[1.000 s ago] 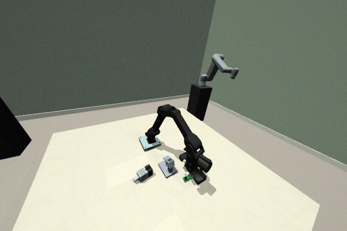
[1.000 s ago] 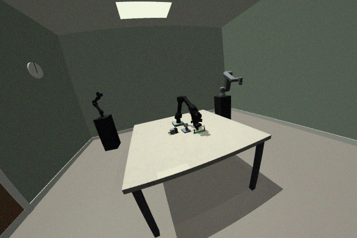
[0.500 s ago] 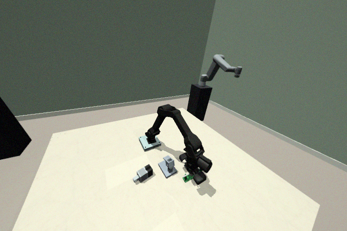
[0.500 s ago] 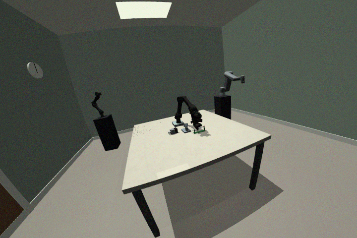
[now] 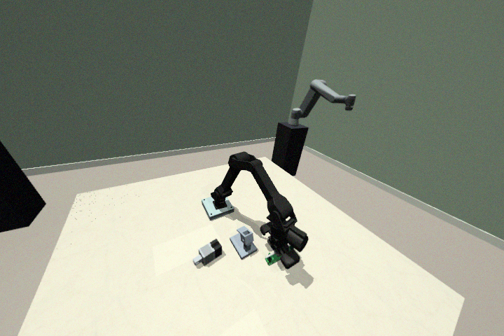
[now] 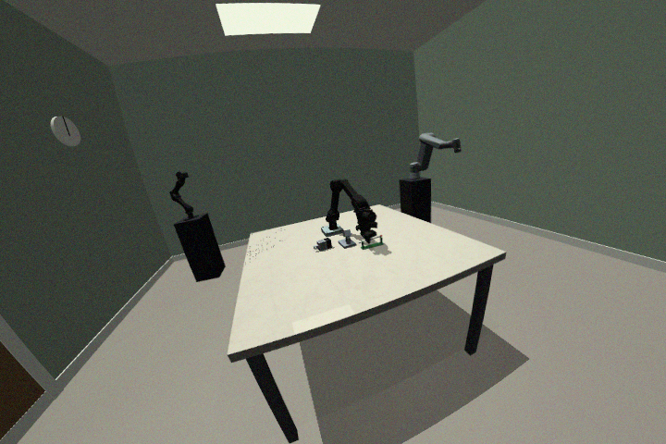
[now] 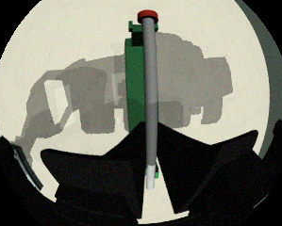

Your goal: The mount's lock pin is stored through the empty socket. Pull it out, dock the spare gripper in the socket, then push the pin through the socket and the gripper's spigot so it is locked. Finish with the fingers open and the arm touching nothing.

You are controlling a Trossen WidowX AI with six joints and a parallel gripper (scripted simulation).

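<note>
Right now my gripper tip is 2 cm to the right of the green cradle. Also, from my gripper tip: spare gripper 12 cm behind, 27 cm to the right; then mount 10 cm behind, 11 cm to the right, 3 cm above.
</note>
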